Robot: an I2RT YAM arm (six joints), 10 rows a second.
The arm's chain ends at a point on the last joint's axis. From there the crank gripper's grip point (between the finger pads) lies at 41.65 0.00 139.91 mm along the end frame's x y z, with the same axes.
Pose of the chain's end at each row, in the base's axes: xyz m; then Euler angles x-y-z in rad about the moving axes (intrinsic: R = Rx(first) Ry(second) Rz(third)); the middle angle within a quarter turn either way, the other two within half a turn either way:
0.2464 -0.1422 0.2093 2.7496 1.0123 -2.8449
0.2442 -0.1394 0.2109 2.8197 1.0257 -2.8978
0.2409 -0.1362 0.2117 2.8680 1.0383 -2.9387
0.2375 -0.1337 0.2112 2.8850 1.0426 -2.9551
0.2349 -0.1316 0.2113 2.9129 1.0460 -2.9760
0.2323 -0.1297 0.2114 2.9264 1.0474 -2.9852
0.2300 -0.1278 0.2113 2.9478 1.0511 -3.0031
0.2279 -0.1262 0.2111 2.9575 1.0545 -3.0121
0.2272 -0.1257 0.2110 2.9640 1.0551 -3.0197
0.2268 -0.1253 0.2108 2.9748 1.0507 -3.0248
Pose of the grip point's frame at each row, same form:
0.3439 -0.1722 0.1049 2.7496 1.0123 -2.8449
0.3429 -0.1637 0.1061 2.8197 1.0257 -2.8978
0.3407 -0.1568 0.1072 2.8680 1.0383 -2.9387
0.3377 -0.1531 0.1068 2.8850 1.0426 -2.9551
0.3354 -0.1489 0.1068 2.9129 1.0460 -2.9760
0.3329 -0.1459 0.1069 2.9264 1.0474 -2.9852
0.3310 -0.1424 0.1069 2.9478 1.0511 -3.0031
0.3292 -0.1401 0.1069 2.9575 1.0545 -3.0121
0.3285 -0.1393 0.1068 2.9640 1.0551 -3.0197
0.3277 -0.1380 0.1060 2.9748 1.0507 -3.0248

